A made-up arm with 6 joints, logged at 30 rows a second.
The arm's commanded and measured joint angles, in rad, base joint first. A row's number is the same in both.
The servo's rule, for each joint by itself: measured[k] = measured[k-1] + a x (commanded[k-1-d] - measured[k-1]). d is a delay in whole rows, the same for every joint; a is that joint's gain. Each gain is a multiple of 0.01, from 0.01 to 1. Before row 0 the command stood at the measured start. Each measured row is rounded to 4 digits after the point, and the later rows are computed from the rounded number. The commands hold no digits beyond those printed.
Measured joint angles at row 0:
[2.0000 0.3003 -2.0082 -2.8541 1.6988 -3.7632]
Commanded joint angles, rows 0 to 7:
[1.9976 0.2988 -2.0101 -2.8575 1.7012 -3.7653]
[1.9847 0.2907 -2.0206 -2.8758 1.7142 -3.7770]
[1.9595 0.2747 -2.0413 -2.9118 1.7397 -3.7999]
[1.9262 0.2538 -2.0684 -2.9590 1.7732 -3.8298]
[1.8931 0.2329 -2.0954 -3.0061 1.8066 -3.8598]
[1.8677 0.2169 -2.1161 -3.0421 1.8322 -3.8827]
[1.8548 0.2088 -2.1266 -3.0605 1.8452 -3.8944]
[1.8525 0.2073 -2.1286 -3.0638 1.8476 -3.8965]
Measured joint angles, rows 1 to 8:
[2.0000 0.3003 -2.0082 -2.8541 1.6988 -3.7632]
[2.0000 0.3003 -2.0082 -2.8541 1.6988 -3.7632]
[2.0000 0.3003 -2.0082 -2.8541 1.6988 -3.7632]
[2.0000 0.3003 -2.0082 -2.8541 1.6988 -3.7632]
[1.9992 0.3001 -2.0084 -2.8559 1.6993 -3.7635]
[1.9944 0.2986 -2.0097 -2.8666 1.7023 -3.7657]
[1.9829 0.2948 -2.0132 -2.8910 1.7098 -3.7712]
[1.9642 0.2882 -2.0193 -2.9277 1.7225 -3.7806]
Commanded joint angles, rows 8 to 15:
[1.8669 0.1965 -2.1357 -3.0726 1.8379 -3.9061]
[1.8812 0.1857 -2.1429 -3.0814 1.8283 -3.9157]
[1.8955 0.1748 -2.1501 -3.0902 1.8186 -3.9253]
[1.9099 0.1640 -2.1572 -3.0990 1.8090 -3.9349]
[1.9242 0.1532 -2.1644 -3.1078 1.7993 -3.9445]
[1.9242 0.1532 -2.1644 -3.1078 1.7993 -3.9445]
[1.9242 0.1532 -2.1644 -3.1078 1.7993 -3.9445]
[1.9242 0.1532 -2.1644 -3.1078 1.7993 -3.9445]
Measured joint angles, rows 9 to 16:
[1.9407 0.2794 -2.0277 -2.9700 1.7393 -3.7933]
[1.9166 0.2694 -2.0374 -3.0089 1.7579 -3.8076]
[1.8962 0.2597 -2.0472 -3.0368 1.7754 -3.8215]
[1.8818 0.2513 -2.0562 -3.0514 1.7898 -3.8335]
[1.8769 0.2425 -2.0649 -3.0628 1.7994 -3.8451]
[1.8783 0.2334 -2.0735 -3.0728 1.8052 -3.8564]
[1.8840 0.2240 -2.0819 -3.0822 1.8079 -3.8674]
[1.8925 0.2144 -2.0902 -3.0913 1.8081 -3.8782]

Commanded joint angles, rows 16 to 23:
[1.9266 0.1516 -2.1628 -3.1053 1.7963 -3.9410]
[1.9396 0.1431 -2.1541 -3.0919 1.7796 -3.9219]
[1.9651 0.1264 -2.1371 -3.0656 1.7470 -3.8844]
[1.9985 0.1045 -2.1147 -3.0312 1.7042 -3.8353]
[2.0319 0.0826 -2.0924 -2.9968 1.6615 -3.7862]
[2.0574 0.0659 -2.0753 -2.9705 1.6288 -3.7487]
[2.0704 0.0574 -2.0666 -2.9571 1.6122 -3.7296]
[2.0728 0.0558 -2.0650 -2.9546 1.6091 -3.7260]
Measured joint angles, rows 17 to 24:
[1.9030 0.2046 -2.0984 -3.1002 1.8063 -3.8888]
[1.9100 0.1964 -2.1057 -3.1043 1.8049 -3.8977]
[1.9147 0.1895 -2.1122 -3.1062 1.8038 -3.9052]
[1.9178 0.1837 -2.1179 -3.1071 1.8029 -3.9115]
[1.9207 0.1786 -2.1228 -3.1061 1.8016 -3.9162]
[1.9269 0.1729 -2.1262 -3.0984 1.7972 -3.9171]
[1.9395 0.1655 -2.1274 -3.0807 1.7872 -3.9119]
[1.9590 0.1557 -2.1260 -3.0540 1.7706 -3.8996]

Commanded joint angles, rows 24 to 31:
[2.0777 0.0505 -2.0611 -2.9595 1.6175 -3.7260]
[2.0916 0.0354 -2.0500 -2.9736 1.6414 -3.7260]
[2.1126 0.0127 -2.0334 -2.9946 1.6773 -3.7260]
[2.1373 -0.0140 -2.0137 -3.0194 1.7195 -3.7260]
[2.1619 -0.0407 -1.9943 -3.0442 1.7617 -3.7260]
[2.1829 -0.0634 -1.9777 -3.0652 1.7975 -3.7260]
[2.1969 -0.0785 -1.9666 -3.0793 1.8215 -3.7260]
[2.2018 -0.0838 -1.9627 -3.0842 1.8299 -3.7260]
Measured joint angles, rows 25 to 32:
[1.9831 0.1440 -2.1223 -3.0231 1.7488 -3.8815]
[2.0076 0.1315 -2.1171 -2.9947 1.7248 -3.8603]
[2.0283 0.1196 -2.1115 -2.9744 1.7023 -3.8394]
[2.0430 0.1094 -2.1064 -2.9637 1.6837 -3.8213]
[2.0545 0.1000 -2.1014 -2.9614 1.6705 -3.8061]
[2.0667 0.0897 -2.0957 -2.9680 1.6647 -3.7933]
[2.0818 0.0774 -2.0888 -2.9824 1.6672 -3.7825]
[2.1001 0.0628 -2.0805 -3.0024 1.6777 -3.7735]

